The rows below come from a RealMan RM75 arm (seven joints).
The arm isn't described. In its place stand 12 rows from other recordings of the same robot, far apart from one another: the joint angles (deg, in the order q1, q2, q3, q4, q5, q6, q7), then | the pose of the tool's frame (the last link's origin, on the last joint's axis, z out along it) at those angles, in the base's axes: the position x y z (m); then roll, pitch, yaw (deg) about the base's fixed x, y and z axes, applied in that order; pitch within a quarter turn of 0, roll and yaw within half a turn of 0.
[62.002 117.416 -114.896 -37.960 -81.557 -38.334 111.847] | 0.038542 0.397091 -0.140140 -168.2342 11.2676 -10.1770
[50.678 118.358 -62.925 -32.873 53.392 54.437 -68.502] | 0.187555 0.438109 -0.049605 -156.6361 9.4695 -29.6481
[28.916 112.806 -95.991 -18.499 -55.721 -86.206 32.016] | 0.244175 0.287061 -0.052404 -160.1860 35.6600 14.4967
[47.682 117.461 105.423 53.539 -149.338 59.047 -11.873] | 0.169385 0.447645 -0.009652 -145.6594 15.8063 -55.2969
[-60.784 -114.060 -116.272 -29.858 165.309 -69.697 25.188] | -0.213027 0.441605 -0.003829 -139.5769 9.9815 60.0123
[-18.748 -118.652 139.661 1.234 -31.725 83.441 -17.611] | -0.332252 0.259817 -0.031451 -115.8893 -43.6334 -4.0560
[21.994 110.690 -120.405 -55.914 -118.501 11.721 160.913] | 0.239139 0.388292 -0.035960 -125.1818 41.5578 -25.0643
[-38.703 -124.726 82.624 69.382 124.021 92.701 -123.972] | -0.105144 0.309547 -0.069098 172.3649 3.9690 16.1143
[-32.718 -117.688 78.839 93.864 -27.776 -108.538 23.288] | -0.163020 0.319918 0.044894 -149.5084 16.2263 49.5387
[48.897 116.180 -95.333 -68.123 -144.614 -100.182 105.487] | 0.137270 0.339896 -0.034121 163.0968 -36.3995 22.3264
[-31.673 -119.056 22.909 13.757 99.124 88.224 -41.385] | -0.262948 0.329226 -0.012777 -137.3074 -48.5278 -5.3462
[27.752 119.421 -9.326 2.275 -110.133 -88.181 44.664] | 0.268966 0.281577 -0.058549 -159.1793 62.0648 -24.3863
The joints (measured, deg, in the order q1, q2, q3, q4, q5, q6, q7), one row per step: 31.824 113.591 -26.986 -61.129 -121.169 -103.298 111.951; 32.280 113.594 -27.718 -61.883 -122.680 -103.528 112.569; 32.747 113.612 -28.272 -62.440 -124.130 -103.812 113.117; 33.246 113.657 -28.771 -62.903 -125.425 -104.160 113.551; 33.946 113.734 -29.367 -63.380 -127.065 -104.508 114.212; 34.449 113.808 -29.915 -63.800 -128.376 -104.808 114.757; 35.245 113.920 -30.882 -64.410 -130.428 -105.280 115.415; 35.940 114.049 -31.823 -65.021 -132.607 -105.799 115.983; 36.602 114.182 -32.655 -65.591 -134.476 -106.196 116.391; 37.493 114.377 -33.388 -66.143 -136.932 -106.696 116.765; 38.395 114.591 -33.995 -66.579 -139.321 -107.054 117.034; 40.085 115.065 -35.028 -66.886 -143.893 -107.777 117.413; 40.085 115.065 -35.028 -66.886 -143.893 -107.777 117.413; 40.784 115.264 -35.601 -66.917 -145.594 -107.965 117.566; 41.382 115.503 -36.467 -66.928 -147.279 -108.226 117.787; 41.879 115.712 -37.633 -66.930 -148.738 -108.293 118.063
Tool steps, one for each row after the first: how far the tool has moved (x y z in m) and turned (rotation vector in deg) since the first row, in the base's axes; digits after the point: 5 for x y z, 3 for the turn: -0.00184 0.00115 -0.00136 -1.110 -1.639 -0.158; -0.00336 0.00210 -0.00281 -2.173 -3.040 -0.362; -0.00526 0.00301 -0.00439 -3.199 -4.268 -0.405; -0.00779 0.00454 -0.00654 -4.451 -5.711 -0.600; -0.00963 0.00546 -0.00831 -5.474 -6.922 -0.787; -0.01258 0.00686 -0.01125 -7.073 -8.963 -0.896; -0.01458 0.00759 -0.01406 -8.656 -11.128 -1.118; -0.01678 0.00858 -0.01627 -9.878 -13.079 -1.177; -0.01901 0.00981 -0.01874 -11.261 -15.398 -1.347; -0.02106 0.01131 -0.02098 -12.408 -17.601 -1.526; -0.02390 0.01336 -0.02621 -14.820 -21.509 -2.038; -0.02390 0.01336 -0.02621 -14.820 -21.509 -2.038; -0.02551 0.01444 -0.02864 -15.765 -23.075 -2.130; -0.02695 0.01484 -0.03185 -16.979 -24.756 -2.221; -0.02847 0.01542 -0.03523 -18.089 -26.515 -2.228
